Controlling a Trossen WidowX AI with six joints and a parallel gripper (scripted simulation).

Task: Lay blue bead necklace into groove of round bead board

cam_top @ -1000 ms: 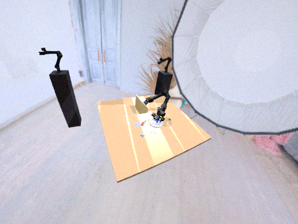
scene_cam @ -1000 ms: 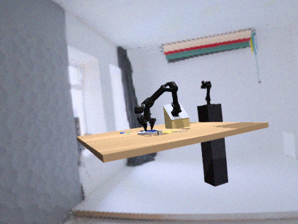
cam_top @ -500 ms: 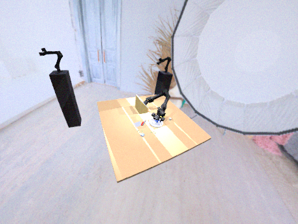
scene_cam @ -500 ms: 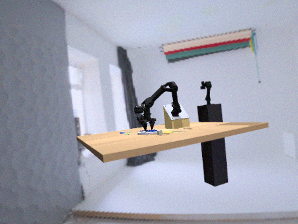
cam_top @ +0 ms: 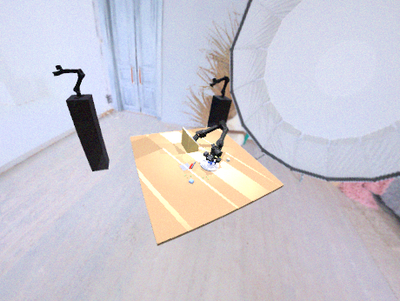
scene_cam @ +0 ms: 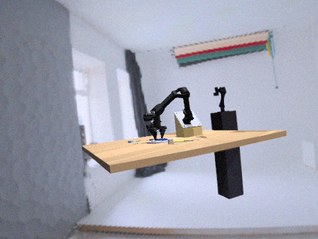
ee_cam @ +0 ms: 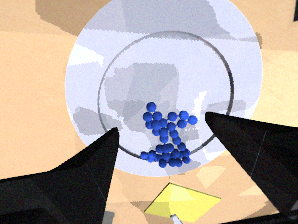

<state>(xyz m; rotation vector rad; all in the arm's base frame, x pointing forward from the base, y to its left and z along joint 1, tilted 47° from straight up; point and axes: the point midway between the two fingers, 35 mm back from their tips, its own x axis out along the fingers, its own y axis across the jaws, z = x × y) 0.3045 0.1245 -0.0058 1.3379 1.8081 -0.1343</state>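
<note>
My gripper tip is 10 mm to the left of the round bead board and 10 mm above it. Also, from my gripper tip: yellow flat piece (150 mm to the left, 130 mm behind, 20 mm below); red-and-grey object (190 mm to the right, 30 mm behind, 20 mm below); white cylinder (230 mm to the left).
</note>
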